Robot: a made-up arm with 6 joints.
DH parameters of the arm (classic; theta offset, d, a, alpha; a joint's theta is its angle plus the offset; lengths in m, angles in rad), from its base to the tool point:
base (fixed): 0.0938 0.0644 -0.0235 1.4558
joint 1: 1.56 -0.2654 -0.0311 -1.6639
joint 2: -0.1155 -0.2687 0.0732 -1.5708
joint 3: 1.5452 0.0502 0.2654 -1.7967
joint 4: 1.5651 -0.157 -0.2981 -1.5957
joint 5: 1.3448 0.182 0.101 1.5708
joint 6: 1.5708 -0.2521 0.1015 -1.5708
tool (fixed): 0 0.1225 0 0
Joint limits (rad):
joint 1: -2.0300..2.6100
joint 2: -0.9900..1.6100
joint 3: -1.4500..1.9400
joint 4: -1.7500..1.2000
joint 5: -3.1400..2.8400
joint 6: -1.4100..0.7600
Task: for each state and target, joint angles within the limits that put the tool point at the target. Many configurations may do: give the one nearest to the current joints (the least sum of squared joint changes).
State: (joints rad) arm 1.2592 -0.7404 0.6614 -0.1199 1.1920 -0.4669
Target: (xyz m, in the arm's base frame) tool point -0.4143 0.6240 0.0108
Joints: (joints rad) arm 1.9894 -0.4265 0.6175 -0.0940 1.0979 -0.6744
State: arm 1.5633 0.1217 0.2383 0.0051 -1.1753 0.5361
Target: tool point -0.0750 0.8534 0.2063
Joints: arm 1.2967 0.6583 0.0078 -0.3385 -0.9858 0.4817
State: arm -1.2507 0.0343 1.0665 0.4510 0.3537 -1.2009
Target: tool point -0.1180 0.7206 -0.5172
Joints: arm -0.6979 0.6400 0.9829 0.2750 0.9137 -0.6907
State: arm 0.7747 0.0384 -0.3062 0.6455 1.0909 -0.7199
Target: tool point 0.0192 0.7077 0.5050
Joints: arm 0.8487 -0.5766 -0.4575 0.3270 1.4662 -0.4174
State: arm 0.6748 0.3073 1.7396 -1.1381 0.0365 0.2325
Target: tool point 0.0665 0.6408 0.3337
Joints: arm 0.5411 0.5459 1.4681 -0.8931 0.3648 0.4125
